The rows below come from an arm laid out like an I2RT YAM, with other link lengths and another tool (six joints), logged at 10 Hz.
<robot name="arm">
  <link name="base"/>
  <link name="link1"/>
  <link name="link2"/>
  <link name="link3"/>
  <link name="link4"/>
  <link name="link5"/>
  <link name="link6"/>
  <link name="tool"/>
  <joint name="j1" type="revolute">
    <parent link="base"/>
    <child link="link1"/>
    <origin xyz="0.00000 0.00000 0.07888"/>
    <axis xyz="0 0 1"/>
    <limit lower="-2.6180" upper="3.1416"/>
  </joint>
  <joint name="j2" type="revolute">
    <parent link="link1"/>
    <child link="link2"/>
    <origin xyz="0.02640 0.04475 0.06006" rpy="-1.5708 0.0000 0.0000"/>
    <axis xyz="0 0 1"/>
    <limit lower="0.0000" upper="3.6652"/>
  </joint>
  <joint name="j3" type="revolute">
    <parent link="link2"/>
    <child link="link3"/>
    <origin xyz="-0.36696 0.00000 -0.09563" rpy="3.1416 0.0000 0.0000"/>
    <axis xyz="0 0 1"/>
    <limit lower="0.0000" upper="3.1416"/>
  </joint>
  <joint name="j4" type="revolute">
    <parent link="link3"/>
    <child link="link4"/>
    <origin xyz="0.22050 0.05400 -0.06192"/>
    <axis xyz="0 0 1"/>
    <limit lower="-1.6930" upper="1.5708"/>
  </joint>
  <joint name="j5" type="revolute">
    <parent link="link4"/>
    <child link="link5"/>
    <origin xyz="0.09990 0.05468 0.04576" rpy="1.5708 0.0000 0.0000"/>
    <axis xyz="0 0 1"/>
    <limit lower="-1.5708" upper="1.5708"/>
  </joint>
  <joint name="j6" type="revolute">
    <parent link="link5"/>
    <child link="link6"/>
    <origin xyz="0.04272 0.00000 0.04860" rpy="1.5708 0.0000 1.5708"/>
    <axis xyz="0 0 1"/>
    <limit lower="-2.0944" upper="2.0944"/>
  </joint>
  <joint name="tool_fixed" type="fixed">
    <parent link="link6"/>
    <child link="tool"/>
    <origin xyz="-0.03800 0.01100 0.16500" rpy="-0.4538 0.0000 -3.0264"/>
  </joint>
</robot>
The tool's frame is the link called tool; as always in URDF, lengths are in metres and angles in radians.
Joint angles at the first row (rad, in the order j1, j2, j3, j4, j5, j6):
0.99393, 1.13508, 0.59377, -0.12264, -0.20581, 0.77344
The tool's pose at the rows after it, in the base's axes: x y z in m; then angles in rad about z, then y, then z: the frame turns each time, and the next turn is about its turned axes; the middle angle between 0 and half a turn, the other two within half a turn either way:
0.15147 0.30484 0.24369 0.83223 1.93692 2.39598
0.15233 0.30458 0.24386 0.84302 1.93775 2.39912
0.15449 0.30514 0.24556 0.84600 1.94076 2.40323
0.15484 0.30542 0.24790 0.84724 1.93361 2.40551
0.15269 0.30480 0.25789 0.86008 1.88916 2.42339
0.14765 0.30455 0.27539 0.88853 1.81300 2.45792
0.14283 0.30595 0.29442 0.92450 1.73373 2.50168
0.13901 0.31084 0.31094 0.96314 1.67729 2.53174
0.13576 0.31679 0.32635 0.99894 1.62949 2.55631
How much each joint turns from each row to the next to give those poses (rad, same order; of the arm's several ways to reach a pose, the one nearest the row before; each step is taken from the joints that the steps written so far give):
-0.01105, 0.00151, 0.00799, -0.00229, -0.00419, -0.01945
-0.01603, 0.00611, 0.00309, -0.00041, -0.02213, -0.01373
-0.01220, 0.00728, 0.01179, -0.00833, -0.01334, -0.00534
-0.00190, -0.00269, 0.00117, 0.00339, -0.00267, -0.00038
-0.00574, -0.02555, -0.01909, 0.04007, -0.01757, 0.00266
-0.01030, -0.03703, -0.03320, 0.07668, -0.03966, 0.00801
-0.01794, -0.02097, -0.03467, 0.09913, -0.05914, 0.01601
-0.01031, 0.00458, -0.00880, 0.07328, -0.05379, 0.01146
-0.00416, 0.01333, -0.00037, 0.06558, -0.04537, 0.01411

